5 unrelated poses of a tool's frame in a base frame.
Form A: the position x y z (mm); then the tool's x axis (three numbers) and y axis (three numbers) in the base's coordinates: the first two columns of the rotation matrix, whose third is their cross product.
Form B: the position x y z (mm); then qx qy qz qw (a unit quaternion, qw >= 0). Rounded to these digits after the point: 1 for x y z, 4 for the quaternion.
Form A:
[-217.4, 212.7, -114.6, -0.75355, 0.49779, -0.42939, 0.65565, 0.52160, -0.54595]
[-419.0, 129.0, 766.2, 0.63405, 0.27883, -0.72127, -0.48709, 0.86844, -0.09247]
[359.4, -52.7, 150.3, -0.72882, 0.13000, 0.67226, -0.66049, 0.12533, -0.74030]
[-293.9, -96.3, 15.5, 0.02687, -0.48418, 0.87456, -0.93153, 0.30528, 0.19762]
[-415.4, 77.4, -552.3, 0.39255, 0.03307, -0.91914, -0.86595, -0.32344, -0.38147]
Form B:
[-217.4, 212.7, -114.6, 0.3333, 0.8652, -0.3580, 0.1103]
[-419.0, 129.0, 766.2, -0.1407, 0.3701, 0.2145, 0.8929]
[359.4, -52.7, 150.3, 0.1945, -0.6818, 0.6321, 0.3127]
[-293.9, -96.3, 15.5, 0.5395, -0.6560, 0.2372, 0.4715]
[-415.4, 77.4, -552.3, -0.6735, 0.3092, 0.4562, 0.4926]

